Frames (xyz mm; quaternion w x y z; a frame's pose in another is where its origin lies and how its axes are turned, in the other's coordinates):
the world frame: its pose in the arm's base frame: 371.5 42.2 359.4 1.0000 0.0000 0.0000 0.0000
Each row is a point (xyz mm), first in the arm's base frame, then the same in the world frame.
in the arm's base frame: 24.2 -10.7 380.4
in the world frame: -347.3 -52.9 21.0
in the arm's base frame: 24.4 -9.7 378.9
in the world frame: -347.1 -51.9 19.5
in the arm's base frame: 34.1 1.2 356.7
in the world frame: -337.4 -41.0 -2.7
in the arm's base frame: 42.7 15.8 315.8
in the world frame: -328.8 -26.4 -43.6
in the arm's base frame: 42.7 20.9 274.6
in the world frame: -328.8 -21.3 -84.8
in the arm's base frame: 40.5 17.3 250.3
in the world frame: -331.0 -24.9 -109.1
